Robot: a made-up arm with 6 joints. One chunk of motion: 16 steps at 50 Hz.
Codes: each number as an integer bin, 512 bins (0 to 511) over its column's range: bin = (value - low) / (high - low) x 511, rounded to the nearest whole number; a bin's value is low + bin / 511 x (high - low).
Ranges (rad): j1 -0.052..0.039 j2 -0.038..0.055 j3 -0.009..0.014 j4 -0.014..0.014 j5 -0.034..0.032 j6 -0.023..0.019
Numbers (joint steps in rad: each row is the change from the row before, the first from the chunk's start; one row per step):
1: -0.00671 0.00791 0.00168 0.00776 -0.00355 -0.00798
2: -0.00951 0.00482 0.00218 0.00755 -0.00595 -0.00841
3: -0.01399 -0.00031 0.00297 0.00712 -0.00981 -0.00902
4: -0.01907 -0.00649 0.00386 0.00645 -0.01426 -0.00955
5: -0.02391 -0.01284 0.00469 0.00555 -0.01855 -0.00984
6: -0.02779 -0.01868 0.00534 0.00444 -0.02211 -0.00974
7: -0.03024 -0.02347 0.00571 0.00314 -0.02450 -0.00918
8: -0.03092 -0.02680 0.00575 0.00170 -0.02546 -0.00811
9: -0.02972 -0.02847 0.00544 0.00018 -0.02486 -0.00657
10: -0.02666 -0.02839 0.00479 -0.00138 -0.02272 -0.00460
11: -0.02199 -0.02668 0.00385 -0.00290 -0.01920 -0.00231
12: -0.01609 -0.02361 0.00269 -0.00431 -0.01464 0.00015
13: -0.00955 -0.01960 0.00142 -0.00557 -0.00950 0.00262
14: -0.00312 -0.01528 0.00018 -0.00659 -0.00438 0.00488
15: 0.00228 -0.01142 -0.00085 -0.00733 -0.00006 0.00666
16: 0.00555 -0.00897 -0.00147 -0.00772 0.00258 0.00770
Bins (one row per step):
1: 254 252 237 397 236 183
2: 239 235 248 393 217 178
3: 213 207 266 385 187 170
4: 185 173 286 373 153 164
5: 158 138 304 357 120 160
6: 136 106 319 337 92 161
7: 122 80 327 313 74 168
8: 118 62 328 287 66 181
9: 125 52 321 259 71 200
10: 142 53 306 230 87 224
11: 169 62 285 203 115 252
12: 202 79 260 177 150 282
13: 238 101 232 154 190 312
14: 274 125 204 135 229 339
15: 305 146 181 122 263 361
16: 323 160 167 115 283 374

